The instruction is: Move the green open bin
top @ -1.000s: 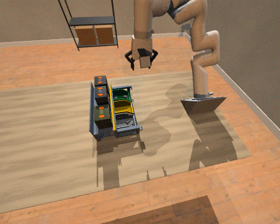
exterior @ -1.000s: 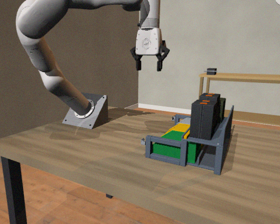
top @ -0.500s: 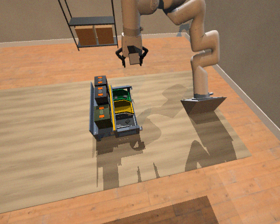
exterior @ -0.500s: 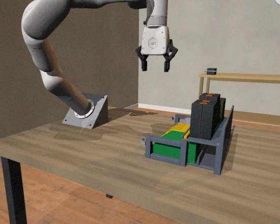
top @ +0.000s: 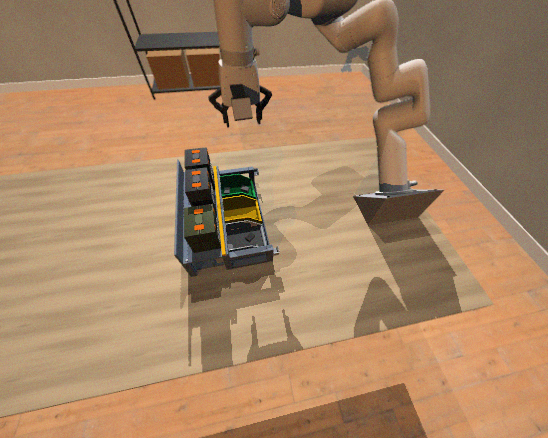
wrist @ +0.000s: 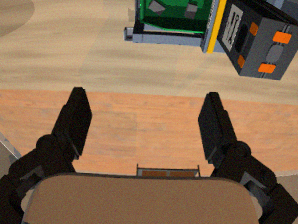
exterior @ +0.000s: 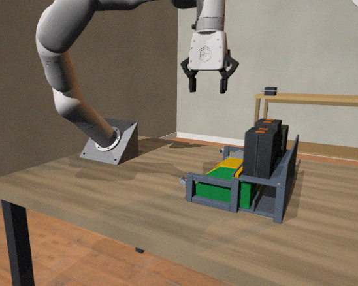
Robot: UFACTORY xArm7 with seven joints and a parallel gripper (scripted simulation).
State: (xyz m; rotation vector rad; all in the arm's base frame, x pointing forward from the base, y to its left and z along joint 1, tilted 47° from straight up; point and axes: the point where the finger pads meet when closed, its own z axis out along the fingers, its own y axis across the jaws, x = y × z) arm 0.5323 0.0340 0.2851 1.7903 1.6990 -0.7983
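The green open bin is 280 mm below my hand, 70 mm ahead of it and 10 mm to the left of it. Round my hand: yellow bin (280 mm below, 120 mm to the left, 70 mm ahead); then grey bin (280 mm below, 230 mm to the left, 80 mm ahead).
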